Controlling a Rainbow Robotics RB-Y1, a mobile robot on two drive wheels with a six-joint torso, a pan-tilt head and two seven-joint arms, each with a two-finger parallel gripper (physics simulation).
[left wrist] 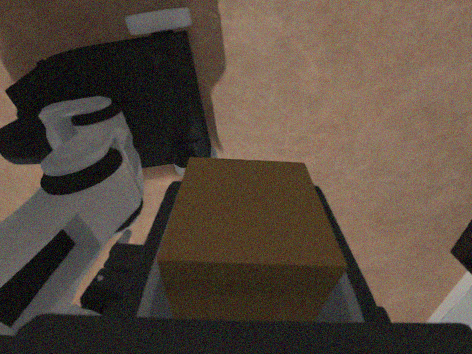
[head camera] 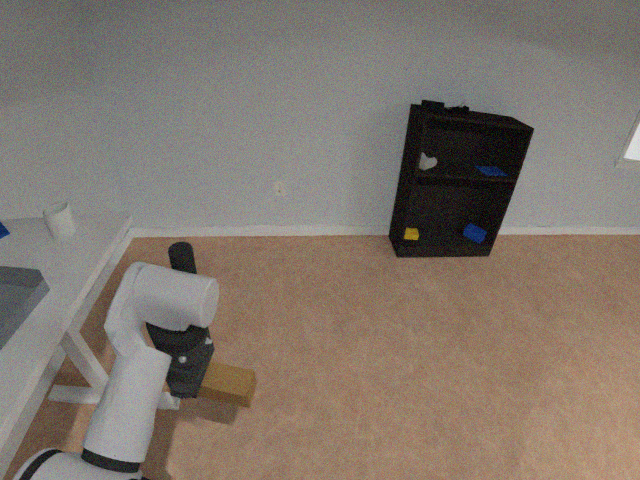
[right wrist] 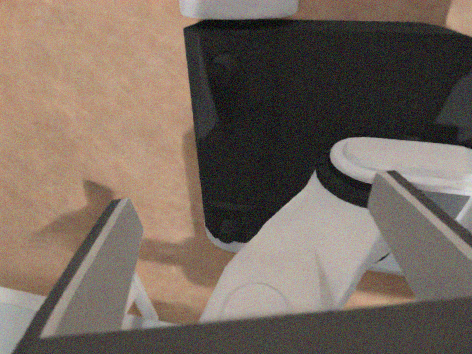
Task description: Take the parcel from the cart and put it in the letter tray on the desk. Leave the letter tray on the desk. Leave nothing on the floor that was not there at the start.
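Places are measured from the robot's base along level axes (x back, y up, z left), in metres.
Pixels of known places: left gripper, fingertip midpoint: (left wrist: 244, 197) (head camera: 197, 381); right gripper, fingertip midpoint: (left wrist: 145, 231) (right wrist: 253, 202).
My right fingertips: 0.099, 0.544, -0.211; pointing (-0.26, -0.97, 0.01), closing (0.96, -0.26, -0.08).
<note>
For each thing: its top centre in the pictures, then the offset to it from my right fingertips, as dx, dy, dz. "spot": a spot on its surface instead. Level surfaces: height alone.
- plain brown box at its top centre: (head camera: 214, 373) -0.282, +0.412, +0.359
- grey letter tray at a spot on its surface: (head camera: 23, 297) spot: -0.430, +0.409, +0.891
- white desk at its surface level: dy +0.406
- white mug at a spot on its surface: (head camera: 61, 222) spot: -0.685, +0.461, +0.923
- blue item at a spot on its surface: (head camera: 3, 230) spot: -0.706, +0.414, +1.206
- desk leg at a spot on its surface: (head camera: 86, 359) spot: -0.641, -0.176, +1.097
The parcel, a plain brown box (head camera: 231, 384) (left wrist: 247, 220), is between the fingers of my left gripper (head camera: 199, 384) (left wrist: 244, 197). In the head view it sticks out to the right of the gripper, above the floor and to the right of the desk. My left gripper is shut on it. The grey letter tray (head camera: 23, 297) stands on the white desk (head camera: 95, 240) at the left edge of the head view, partly cut off. My right gripper (right wrist: 253, 202) is open, with nothing between its fingers. The cart does not show in these views.
A white mug (head camera: 61, 222) and part of a blue item (head camera: 3, 230) are on the desk behind the tray. A desk leg (head camera: 86, 359) stands left of the left arm. A dark bookshelf (head camera: 405, 175) stands against the wall. My black base (left wrist: 160, 100) (right wrist: 280, 90) shows in both wrist views.
</note>
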